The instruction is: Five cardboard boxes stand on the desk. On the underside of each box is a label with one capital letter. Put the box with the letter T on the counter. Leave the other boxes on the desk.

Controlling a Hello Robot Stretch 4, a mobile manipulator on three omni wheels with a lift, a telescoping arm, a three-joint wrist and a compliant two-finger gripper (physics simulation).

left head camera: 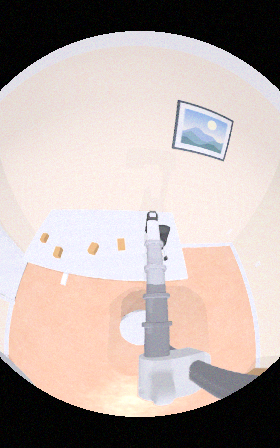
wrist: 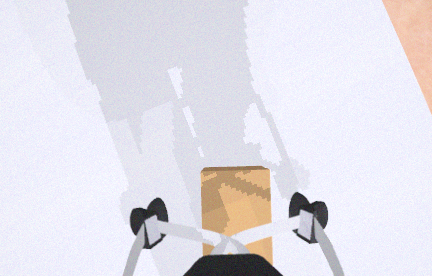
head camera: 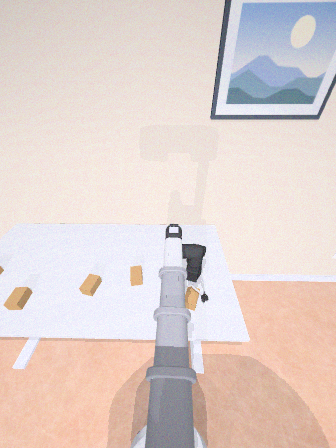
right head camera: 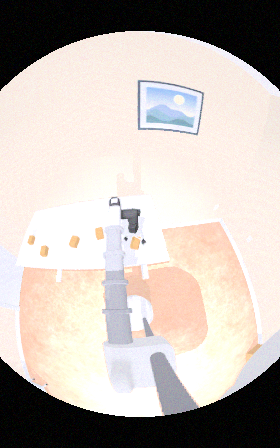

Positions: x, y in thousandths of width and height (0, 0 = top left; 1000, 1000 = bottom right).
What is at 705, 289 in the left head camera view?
A framed picture.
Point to a framed picture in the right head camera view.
At 577, 235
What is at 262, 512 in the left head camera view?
A white desk.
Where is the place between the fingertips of my gripper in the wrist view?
527, 766
